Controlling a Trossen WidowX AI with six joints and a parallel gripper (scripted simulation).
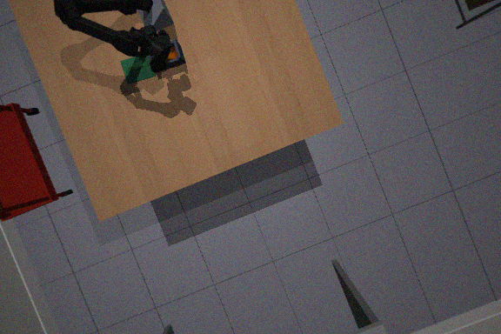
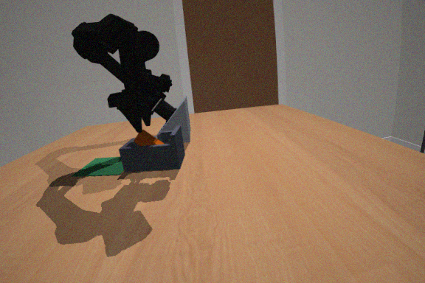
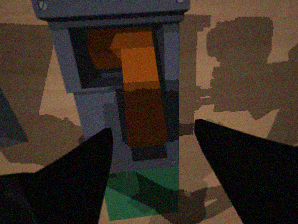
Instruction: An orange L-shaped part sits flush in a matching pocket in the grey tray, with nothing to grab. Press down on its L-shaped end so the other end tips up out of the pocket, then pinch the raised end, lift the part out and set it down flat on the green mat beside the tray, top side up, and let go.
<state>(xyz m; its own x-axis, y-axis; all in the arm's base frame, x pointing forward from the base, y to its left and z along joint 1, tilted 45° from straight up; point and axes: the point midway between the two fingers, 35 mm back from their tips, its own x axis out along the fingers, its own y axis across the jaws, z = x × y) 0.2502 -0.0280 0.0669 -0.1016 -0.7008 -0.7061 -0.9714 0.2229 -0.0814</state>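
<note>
The orange l-shaped part is 10 mm behind my gripper tip, 40 mm to the left of it and 60 mm below it. From my gripper tip the other things lie so: green mat (50 mm behind, 140 mm to the right, 120 mm below).
</note>
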